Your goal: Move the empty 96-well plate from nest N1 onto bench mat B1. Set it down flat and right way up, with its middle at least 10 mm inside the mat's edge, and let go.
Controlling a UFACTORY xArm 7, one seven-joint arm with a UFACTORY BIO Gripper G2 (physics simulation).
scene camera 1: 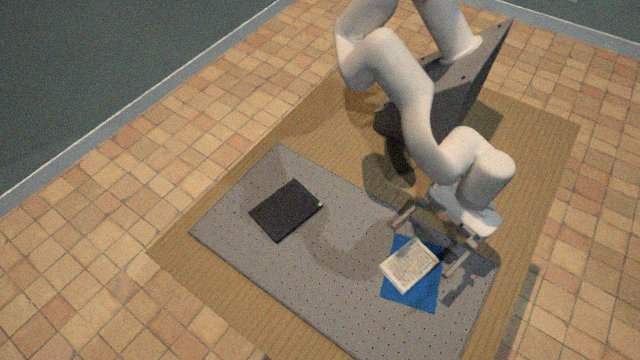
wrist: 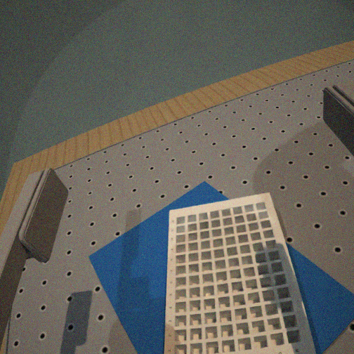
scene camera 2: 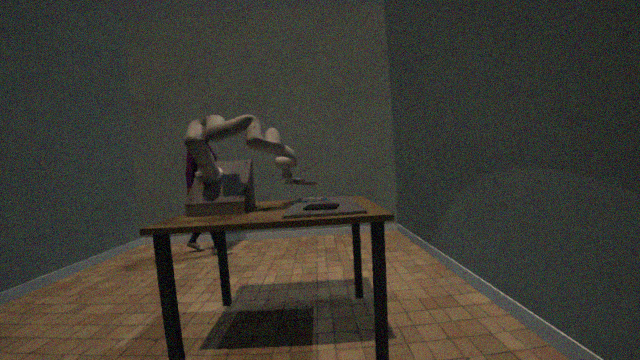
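Where they show: hand at its tool point: (scene camera 1: 423,245) (scene camera 2: 310,183); arm's base at its link origin: (scene camera 1: 460,52) (scene camera 2: 212,175).
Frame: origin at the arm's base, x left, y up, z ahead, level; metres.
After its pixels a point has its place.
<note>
The white 96-well plate (scene camera 1: 410,265) {x 0.087, y -0.189, z 0.591 m} (wrist: 227,275) lies on the blue bench mat B1 (scene camera 1: 410,302) {x 0.116, y -0.198, z 0.671 m} (wrist: 325,292), looking flat, wells up. It is turned relative to the mat; its middle is over the mat and one corner reaches past the mat's edge. The plate's near end is cut off in the wrist view. My gripper (scene camera 1: 420,250) {x 0.092, y -0.090, z 0.579 m} (scene camera 2: 307,181) {x 0.092, y -0.090, z 0.579 m} (wrist: 192,160) is open and empty, raised above the plate, with its fingers spread wider than the plate and apart from it. The black nest N1 (scene camera 1: 285,210) {x -0.260, y -0.189, z 0.594 m} (scene camera 2: 321,206) {x -0.294, y -0.189, z 0.583 m} holds no plate.
The grey perforated board (scene camera 1: 240,250) {x -0.307, y -0.200, z 0.740 m} (wrist: 150,165) lies under the mat and nest, on the wooden table (scene camera 1: 310,135) {x -0.335, y -0.214, z 0.311 m} (scene camera 2: 270,223) {x -0.458, y -0.219, z 0.337 m}. The arm's sloped grey base block (scene camera 1: 462,90) {x 0.044, y 0.051, z 0.226 m} (scene camera 2: 215,207) {x -0.147, y -0.170, z 0.039 m} stands at the table's other side. A person is partly hidden behind the arm in scene camera 2.
</note>
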